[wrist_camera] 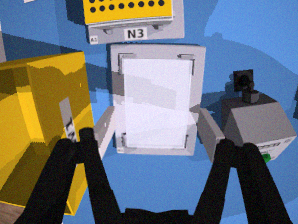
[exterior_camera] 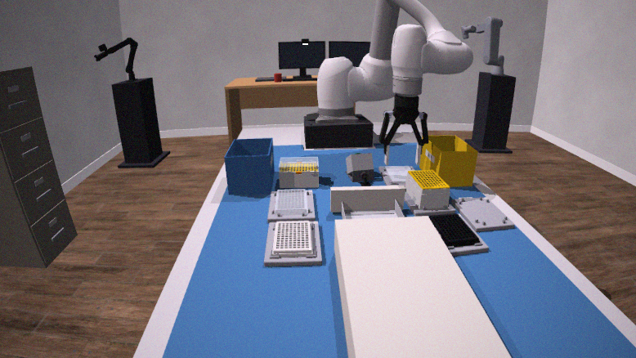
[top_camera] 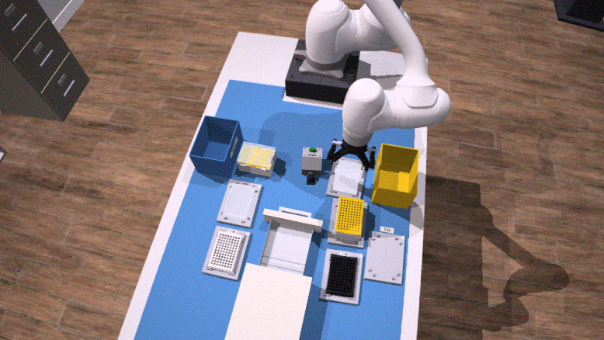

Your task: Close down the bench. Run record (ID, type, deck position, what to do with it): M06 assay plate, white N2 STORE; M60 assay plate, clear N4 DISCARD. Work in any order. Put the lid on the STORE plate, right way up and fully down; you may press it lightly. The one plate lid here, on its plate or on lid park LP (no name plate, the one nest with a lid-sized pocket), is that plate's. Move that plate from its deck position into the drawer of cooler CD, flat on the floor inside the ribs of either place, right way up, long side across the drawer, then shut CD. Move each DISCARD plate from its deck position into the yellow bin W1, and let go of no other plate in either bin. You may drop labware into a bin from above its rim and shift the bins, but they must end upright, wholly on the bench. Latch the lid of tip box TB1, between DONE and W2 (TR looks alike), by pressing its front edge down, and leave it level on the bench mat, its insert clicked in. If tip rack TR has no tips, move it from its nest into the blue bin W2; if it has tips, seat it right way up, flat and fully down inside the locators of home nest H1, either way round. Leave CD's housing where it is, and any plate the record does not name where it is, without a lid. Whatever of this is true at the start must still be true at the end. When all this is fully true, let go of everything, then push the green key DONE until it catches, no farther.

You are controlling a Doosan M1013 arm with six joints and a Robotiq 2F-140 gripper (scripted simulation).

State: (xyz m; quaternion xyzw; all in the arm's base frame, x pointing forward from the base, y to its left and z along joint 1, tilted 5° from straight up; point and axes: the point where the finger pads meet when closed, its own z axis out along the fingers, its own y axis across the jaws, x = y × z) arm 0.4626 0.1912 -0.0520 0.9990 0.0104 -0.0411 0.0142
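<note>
Now: hand 6 cm above the clear plate lid. Also, from my hand: green key DONE (5 cm behind, 14 cm to the right, 1 cm below); then lid park nest (7 cm below); then tip rack TR (16 cm ahead, 3 cm to the left, 2 cm below).
</note>
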